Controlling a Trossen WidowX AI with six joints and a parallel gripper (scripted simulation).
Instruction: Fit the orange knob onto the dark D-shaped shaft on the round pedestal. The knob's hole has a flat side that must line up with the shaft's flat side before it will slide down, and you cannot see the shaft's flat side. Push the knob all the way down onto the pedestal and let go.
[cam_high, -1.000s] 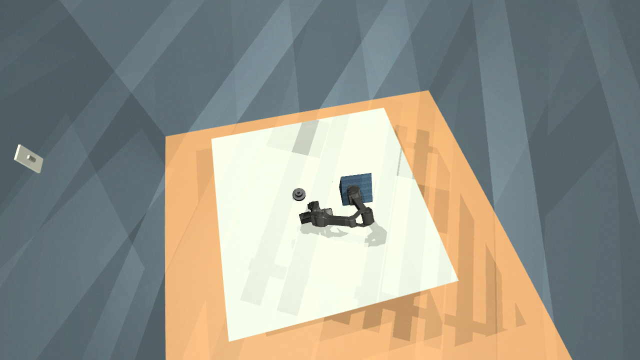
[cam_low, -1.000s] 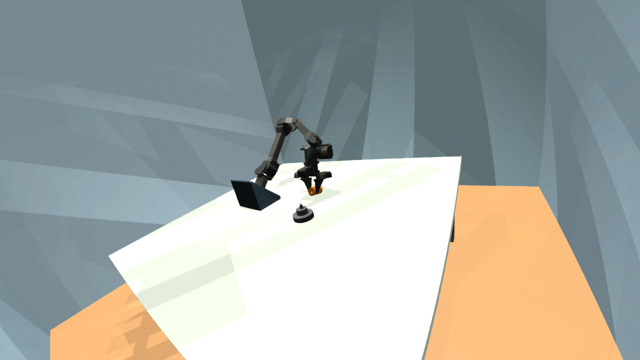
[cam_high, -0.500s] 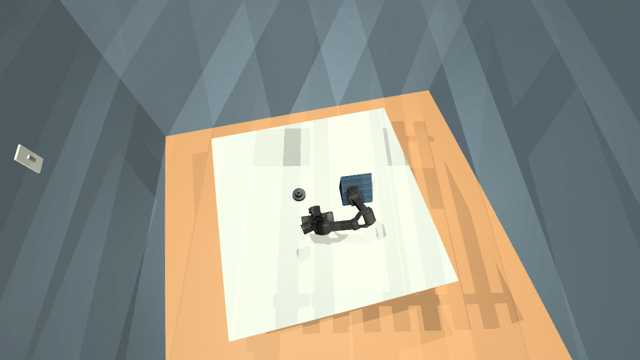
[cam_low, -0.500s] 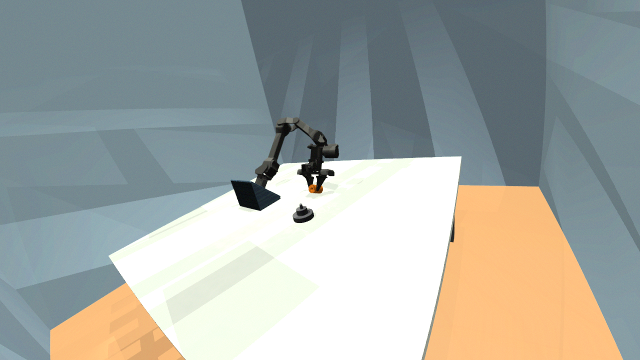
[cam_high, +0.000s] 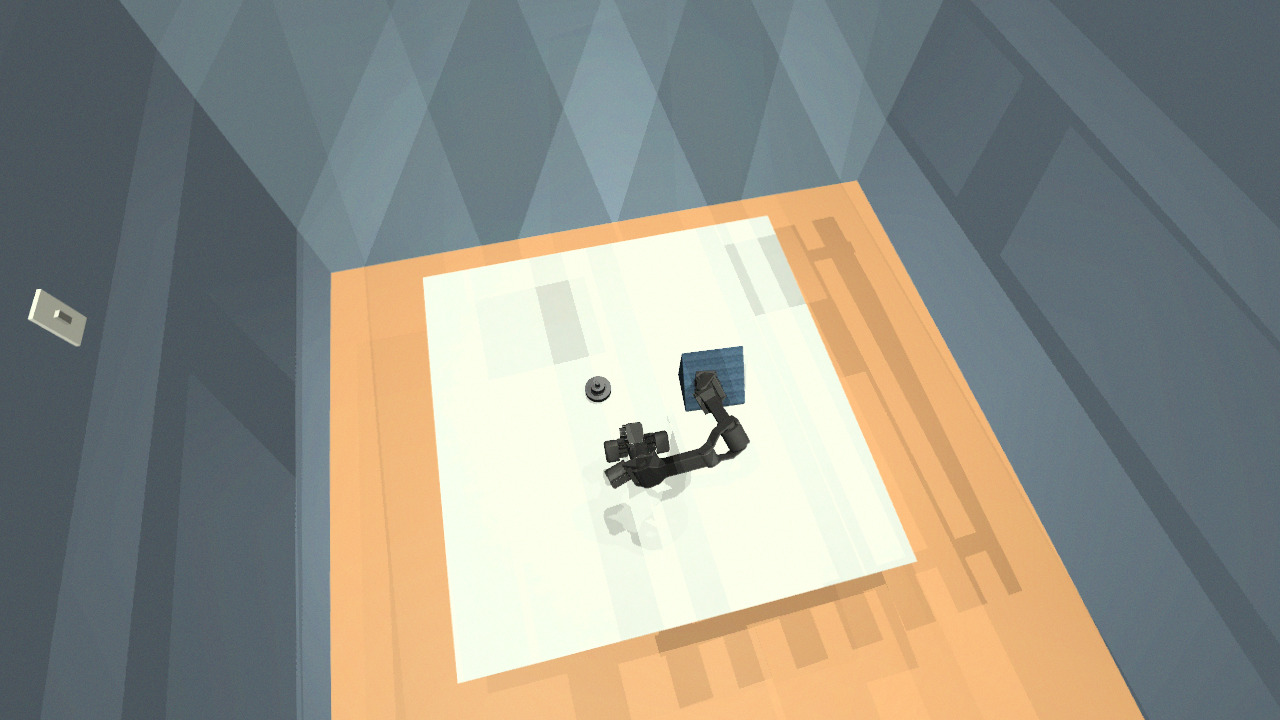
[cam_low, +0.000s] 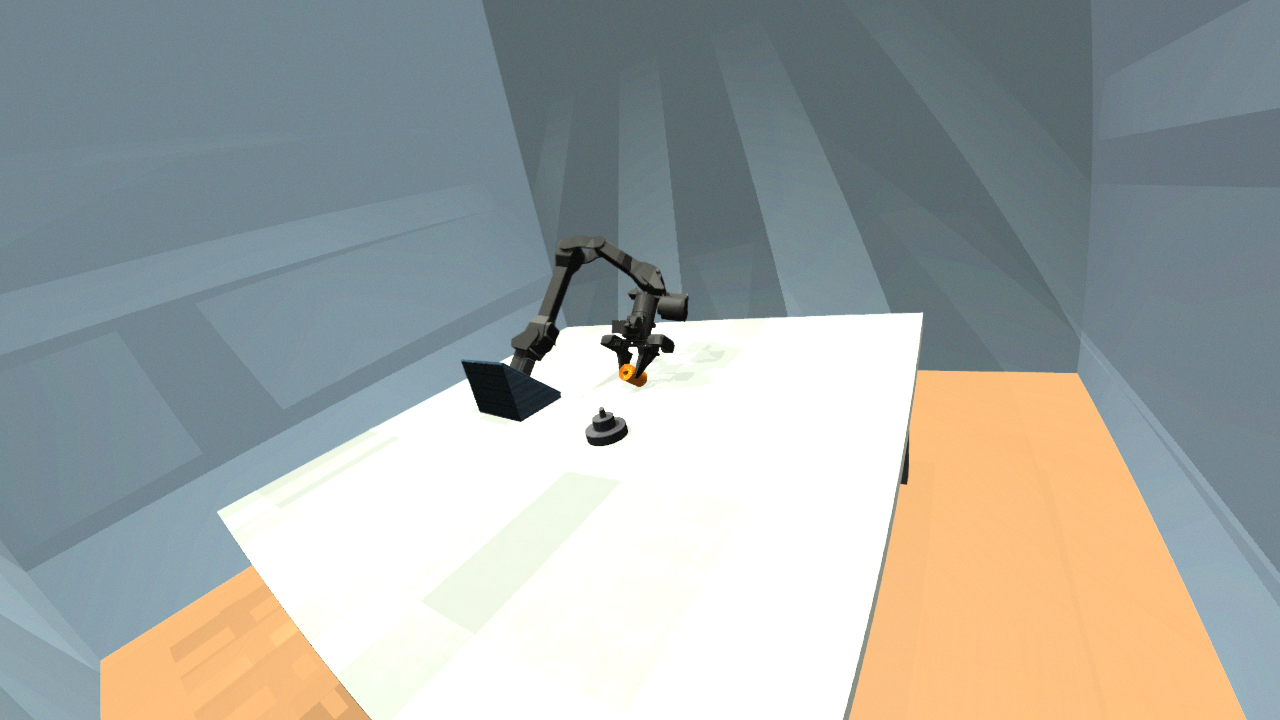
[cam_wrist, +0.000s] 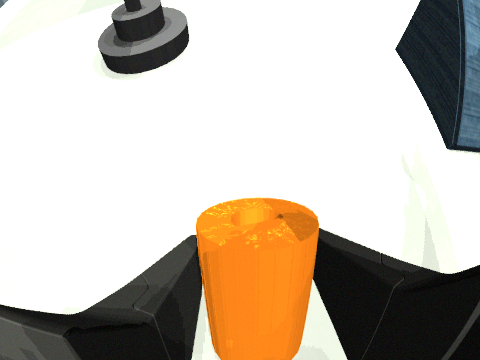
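My gripper tip is 18 cm to the left of the round pedestal, 10 cm short of it and 1 cm above it. From my gripper tip the other things lie so: orange knob (2 cm to the left).
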